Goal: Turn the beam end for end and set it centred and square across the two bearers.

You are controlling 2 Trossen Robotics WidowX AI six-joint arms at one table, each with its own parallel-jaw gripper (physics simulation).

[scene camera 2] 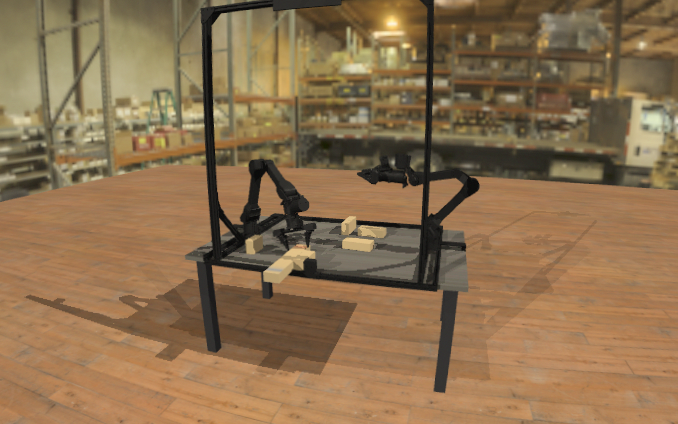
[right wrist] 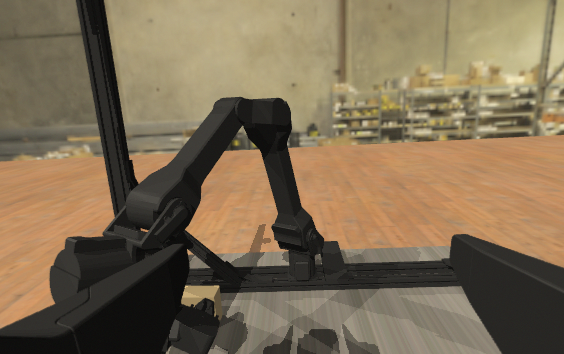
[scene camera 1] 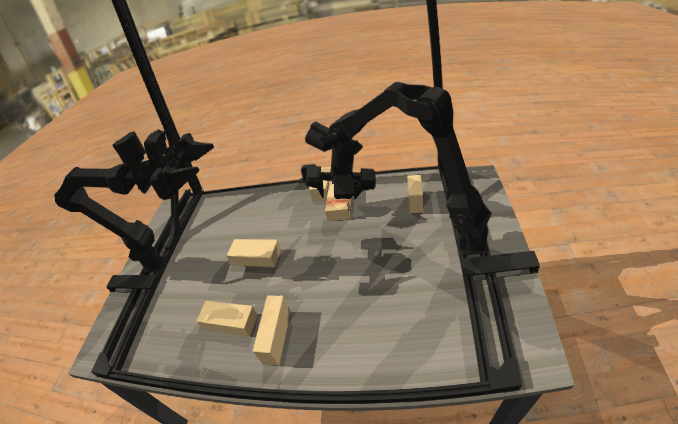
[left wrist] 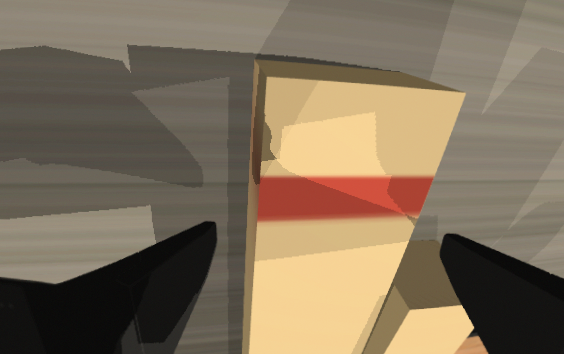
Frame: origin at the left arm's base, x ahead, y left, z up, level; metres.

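Where they show: left gripper, fingertip midpoint: (scene camera 2: 298,249) (left wrist: 328,238); right gripper, fingertip midpoint: (scene camera 2: 359,172) (right wrist: 316,251) (scene camera 1: 206,156); left arm's base, origin of the base link: (scene camera 2: 250,232) (right wrist: 302,273) (scene camera 1: 472,244); right arm's base, origin of the base link: (scene camera 2: 432,248) (scene camera 1: 153,264).
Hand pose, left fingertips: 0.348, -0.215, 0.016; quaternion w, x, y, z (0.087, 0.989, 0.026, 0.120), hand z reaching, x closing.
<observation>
Things, the pixels of their top centre, and the offset from my left fingertips, as dx, dy, dz. Level surfaces: height alone.
- beam, middle of its top: (scene camera 1: 340,173) (scene camera 2: 288,257) +0.002, -0.114, +0.003
- bearer block, middle of its top: (scene camera 1: 320,177) (scene camera 2: 304,254) +0.063, -0.091, +0.012
- bearer, middle of its top: (right wrist: 192,291) (scene camera 1: 414,184) (scene camera 2: 253,237) -0.220, +0.011, +0.028
- grey table, its level: dz -0.035
The beam (scene camera 1: 337,207) (scene camera 2: 288,262) (left wrist: 333,140) is a long pale wooden bar with a red band near one end and a blue band near the other. In scene camera 2 its blue end sticks out past the table's near edge. One bearer block (scene camera 1: 317,194) (left wrist: 421,326) lies close against its side, partly under it. The other bearer (scene camera 1: 415,193) (scene camera 2: 254,244) stands apart from it. My left gripper (scene camera 1: 339,187) (scene camera 2: 296,241) (left wrist: 328,238) is open, with a finger on each side of the beam near the red band. My right gripper (scene camera 1: 203,157) (scene camera 2: 362,174) is open and empty, high above the table's side.
Three loose wooden blocks (scene camera 1: 253,252) (scene camera 1: 225,317) (scene camera 1: 271,328) lie on the grey table (scene camera 1: 379,336) (scene camera 2: 388,261), away from the beam. Black frame posts rise at the table's edges. The left arm's base stands on a rail (right wrist: 386,272).
</observation>
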